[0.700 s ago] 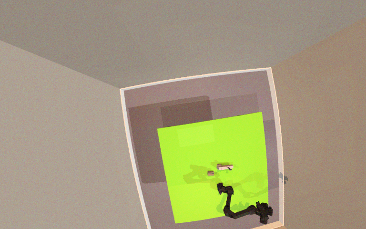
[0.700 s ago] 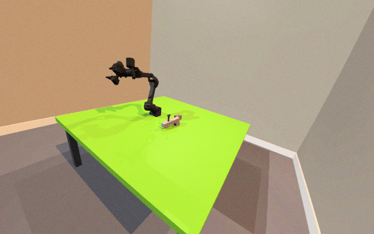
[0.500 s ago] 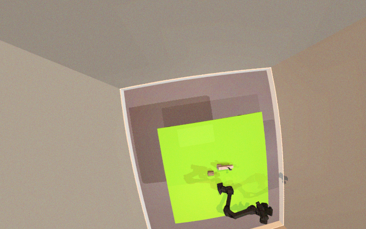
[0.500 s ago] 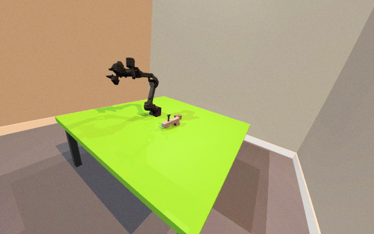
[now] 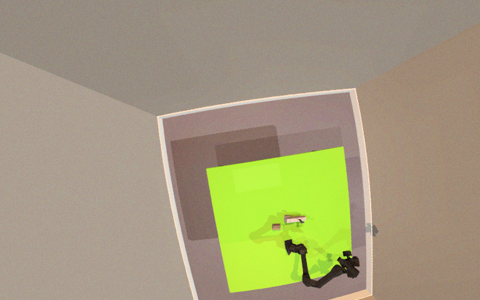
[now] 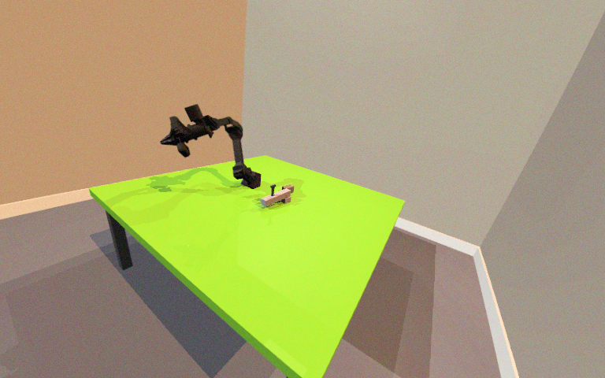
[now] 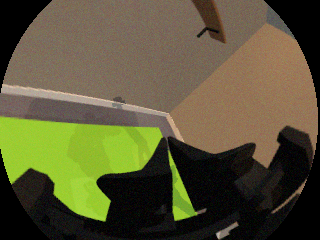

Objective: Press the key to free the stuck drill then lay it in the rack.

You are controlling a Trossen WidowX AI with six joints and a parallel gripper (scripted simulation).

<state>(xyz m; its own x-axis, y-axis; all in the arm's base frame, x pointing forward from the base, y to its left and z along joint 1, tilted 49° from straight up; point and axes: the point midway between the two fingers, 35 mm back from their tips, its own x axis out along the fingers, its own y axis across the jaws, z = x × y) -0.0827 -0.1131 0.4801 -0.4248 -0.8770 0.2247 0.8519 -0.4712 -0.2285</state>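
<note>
The small dark key is 330 mm ahead of my gripper tip, 380 mm to the left of it and 190 mm below it. The rest, counted from my gripper tip: drill: 340 mm ahead, 440 mm to the left, 240 mm below; holder block: 340 mm ahead, 420 mm to the left, 250 mm below; slotted rack: 260 mm ahead, 590 mm to the left, 260 mm below.
</note>
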